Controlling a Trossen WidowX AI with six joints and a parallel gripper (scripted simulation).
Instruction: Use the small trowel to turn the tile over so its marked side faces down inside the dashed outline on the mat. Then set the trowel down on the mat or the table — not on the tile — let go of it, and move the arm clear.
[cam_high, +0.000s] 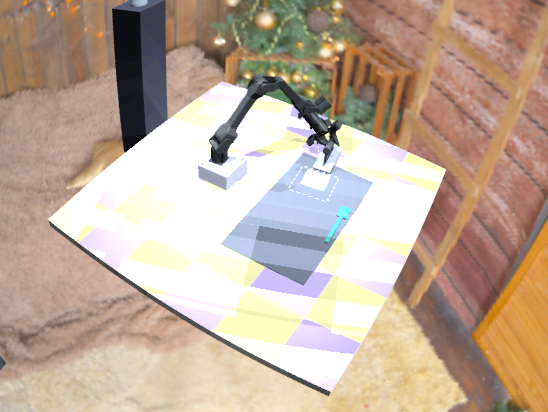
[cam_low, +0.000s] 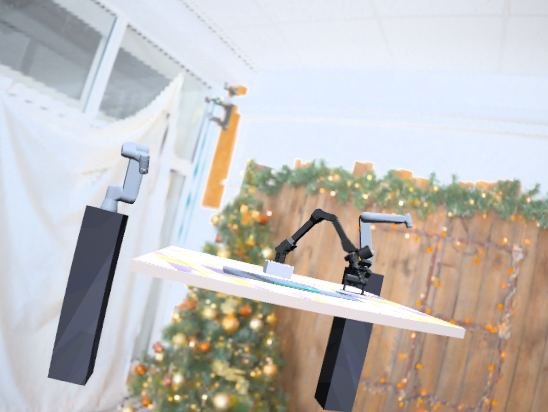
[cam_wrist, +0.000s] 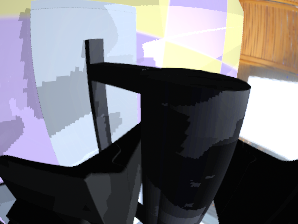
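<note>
Right now the teal trowel is 360 mm to the right of my gripper tip, 160 mm ahead of it and 60 mm below it. From my gripper tip the other things lie so: grey mat 370 mm to the right, 80 mm below, 20 mm ahead; white tile 190 mm to the right, 60 mm below, 10 mm behind; plastering float 30 mm behind, 10 mm below.
</note>
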